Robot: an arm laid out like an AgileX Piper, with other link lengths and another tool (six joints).
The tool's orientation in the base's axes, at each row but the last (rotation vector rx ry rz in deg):
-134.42 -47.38 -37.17
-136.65 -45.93 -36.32
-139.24 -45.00 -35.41
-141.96 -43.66 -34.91
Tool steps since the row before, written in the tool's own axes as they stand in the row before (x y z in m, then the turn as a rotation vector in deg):
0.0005 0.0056 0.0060 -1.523 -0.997 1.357
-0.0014 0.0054 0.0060 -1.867 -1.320 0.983
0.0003 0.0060 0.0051 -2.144 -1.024 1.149
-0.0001 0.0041 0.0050 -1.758 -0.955 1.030
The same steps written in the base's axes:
0.0056 0.0004 -0.0060 -1.389 0.905 -1.551
0.0041 -0.0005 -0.0071 -1.941 0.755 -1.362
0.0053 -0.0011 -0.0057 -1.913 0.533 -1.738
0.0038 -0.0003 -0.0052 -1.615 0.571 -1.459

